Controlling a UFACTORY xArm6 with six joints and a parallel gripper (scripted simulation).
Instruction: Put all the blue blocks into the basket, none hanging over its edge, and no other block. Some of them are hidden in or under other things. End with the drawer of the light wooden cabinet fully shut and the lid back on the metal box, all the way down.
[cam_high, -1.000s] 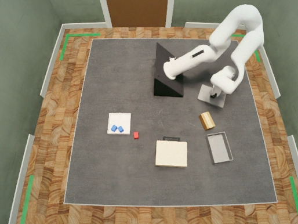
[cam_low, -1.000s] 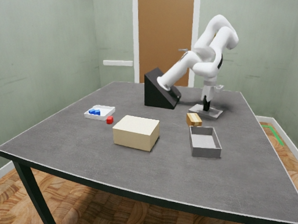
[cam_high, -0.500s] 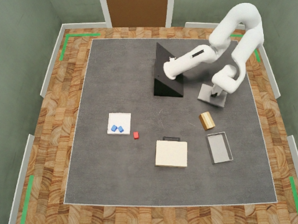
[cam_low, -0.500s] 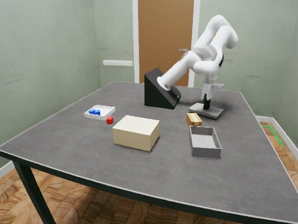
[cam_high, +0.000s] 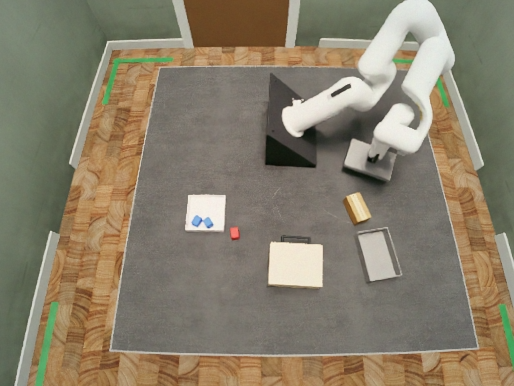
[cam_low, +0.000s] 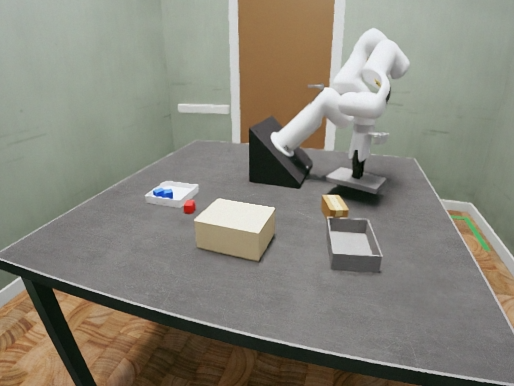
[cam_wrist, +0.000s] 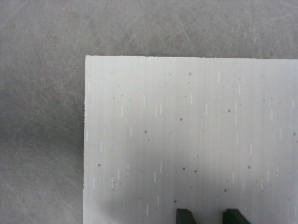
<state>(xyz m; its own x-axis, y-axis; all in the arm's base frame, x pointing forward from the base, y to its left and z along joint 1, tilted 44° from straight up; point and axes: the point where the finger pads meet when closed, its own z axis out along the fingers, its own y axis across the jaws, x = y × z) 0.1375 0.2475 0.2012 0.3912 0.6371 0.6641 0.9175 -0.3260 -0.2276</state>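
Right now the grey metal box is 38 cm ahead of my hand, 7 cm below it and 2 cm to the right of it. The rest, counted from my hand: flat lid 3 cm below; light wooden cabinet 41 cm ahead, 33 cm to the right, 5 cm below; brown cardboard box 20 cm ahead, 7 cm to the right, 6 cm below.
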